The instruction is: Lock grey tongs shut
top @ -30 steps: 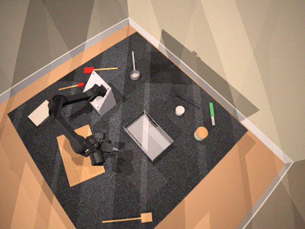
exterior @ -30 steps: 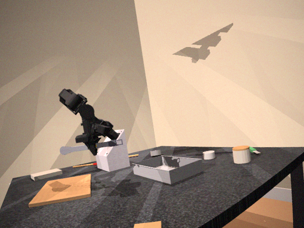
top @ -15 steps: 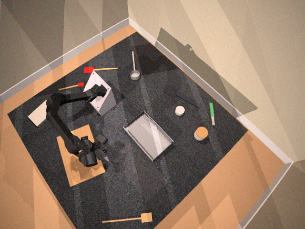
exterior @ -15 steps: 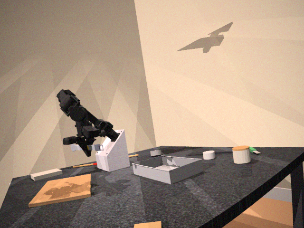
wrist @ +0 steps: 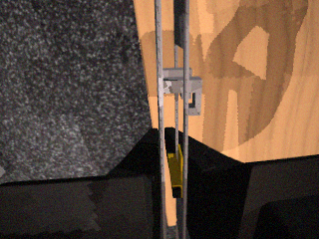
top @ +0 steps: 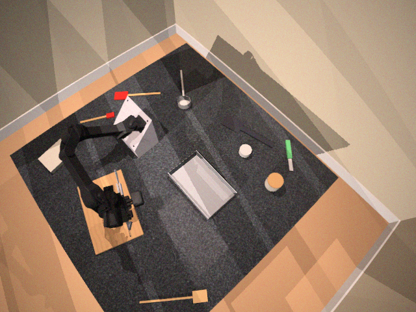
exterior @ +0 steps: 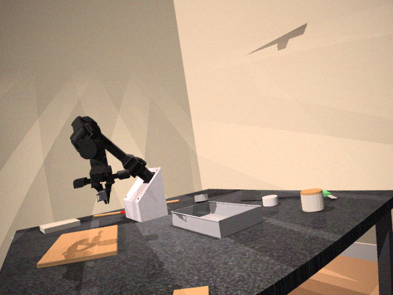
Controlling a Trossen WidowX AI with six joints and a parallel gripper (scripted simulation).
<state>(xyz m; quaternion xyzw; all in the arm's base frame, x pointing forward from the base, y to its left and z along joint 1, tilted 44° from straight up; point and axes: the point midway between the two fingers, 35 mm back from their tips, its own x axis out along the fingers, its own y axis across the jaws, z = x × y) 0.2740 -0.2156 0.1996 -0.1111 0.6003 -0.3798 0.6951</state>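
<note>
Right now the yellow lock piece is 40 mm above my gripper tip, 10 mm to the right of it and 10 mm ahead of it. Also, from my gripper tip: wooden board: 140 mm below, 100 mm behind, 80 mm to the right; then white block: 540 mm behind, 130 mm to the right, 130 mm below; then grey roasting tin: 340 mm to the left, 120 mm below, 120 mm ahead.
</note>
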